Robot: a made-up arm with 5 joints.
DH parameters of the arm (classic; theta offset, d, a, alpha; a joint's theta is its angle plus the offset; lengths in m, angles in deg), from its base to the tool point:
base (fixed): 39.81 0 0.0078 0
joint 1: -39.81 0.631 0.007 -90
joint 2: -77.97 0 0.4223 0
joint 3: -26.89 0 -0.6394 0
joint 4: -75.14 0.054 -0.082 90
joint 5: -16.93 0 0.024 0
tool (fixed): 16.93 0.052 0 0
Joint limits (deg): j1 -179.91..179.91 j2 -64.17..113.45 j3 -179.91..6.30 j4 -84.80..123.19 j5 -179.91..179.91
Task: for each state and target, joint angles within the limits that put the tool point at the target. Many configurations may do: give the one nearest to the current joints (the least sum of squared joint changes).
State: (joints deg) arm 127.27 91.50 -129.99 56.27 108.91
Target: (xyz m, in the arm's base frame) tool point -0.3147 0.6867 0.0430
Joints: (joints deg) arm 109.25 69.51 -84.57 68.91 104.16
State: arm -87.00 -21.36 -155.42 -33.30 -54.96
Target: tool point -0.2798 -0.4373 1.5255
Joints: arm -126.25 0.40 -115.81 -50.43 -56.34
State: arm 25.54 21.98 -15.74 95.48 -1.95
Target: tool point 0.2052 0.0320 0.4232
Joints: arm -5.33 -9.16 2.16 118.71 -4.12
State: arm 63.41 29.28 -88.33 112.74 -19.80
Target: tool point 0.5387 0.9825 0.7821
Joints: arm 59.58 57.90 -137.62 73.82 -33.32
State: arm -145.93 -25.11 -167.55 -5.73 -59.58
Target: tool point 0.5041 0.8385 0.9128
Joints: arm -119.06 -64.17 -179.91 -47.36 -85.24
